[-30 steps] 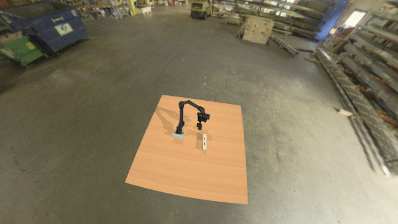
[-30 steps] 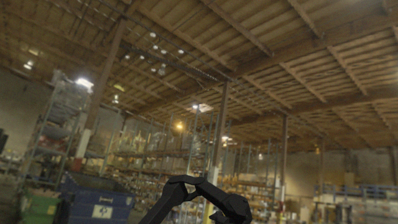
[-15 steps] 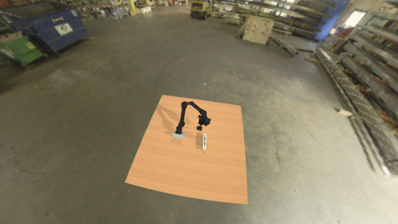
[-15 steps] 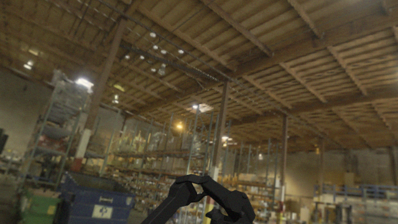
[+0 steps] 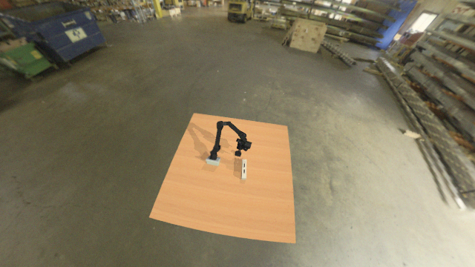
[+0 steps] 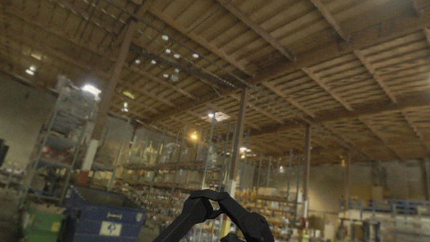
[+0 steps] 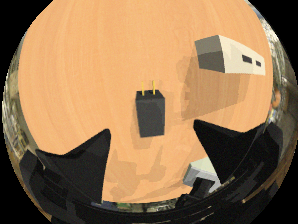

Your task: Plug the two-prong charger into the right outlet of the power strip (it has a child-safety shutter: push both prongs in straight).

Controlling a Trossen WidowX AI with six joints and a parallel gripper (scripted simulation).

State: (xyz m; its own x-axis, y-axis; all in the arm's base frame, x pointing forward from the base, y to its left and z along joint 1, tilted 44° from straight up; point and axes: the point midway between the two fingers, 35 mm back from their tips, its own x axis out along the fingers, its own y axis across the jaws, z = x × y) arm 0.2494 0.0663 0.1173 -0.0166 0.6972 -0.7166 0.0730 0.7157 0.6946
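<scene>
The two-prong charger is 20 mm ahead of my gripper tip and 30 mm below it.
</scene>
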